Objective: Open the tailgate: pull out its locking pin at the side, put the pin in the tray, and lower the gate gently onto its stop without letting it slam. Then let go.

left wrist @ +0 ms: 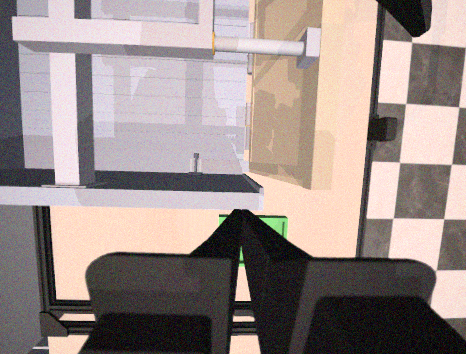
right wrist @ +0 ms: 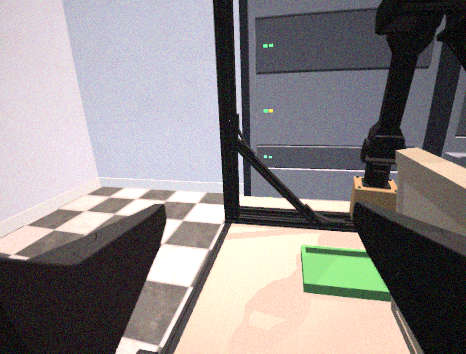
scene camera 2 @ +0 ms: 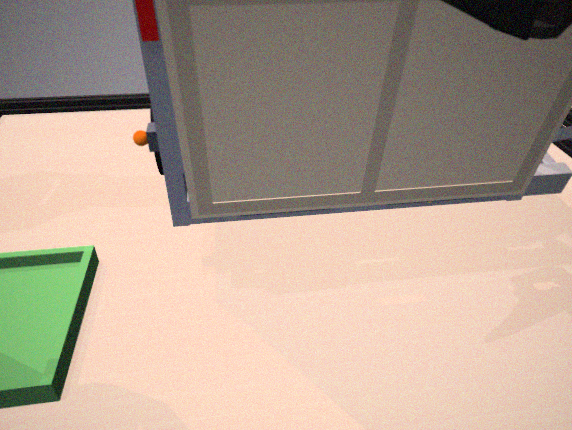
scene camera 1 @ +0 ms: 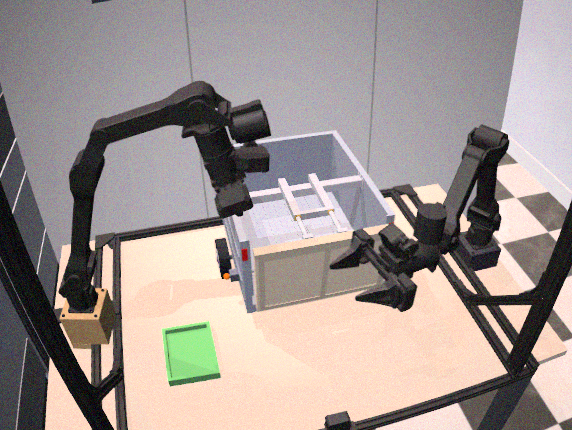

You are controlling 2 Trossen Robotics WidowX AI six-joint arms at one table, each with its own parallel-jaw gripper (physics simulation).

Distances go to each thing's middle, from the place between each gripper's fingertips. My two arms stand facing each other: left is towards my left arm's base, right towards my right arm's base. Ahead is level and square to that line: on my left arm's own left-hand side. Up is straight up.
Labels:
My right gripper is now 37 cm short of the grey truck bed (scene camera 1: 309, 174), 14 cm above it and 1 cm to the left of it.
Right now the grey truck bed is 18 cm below my left hand, 18 cm ahead of it and 16 cm to the right of it.

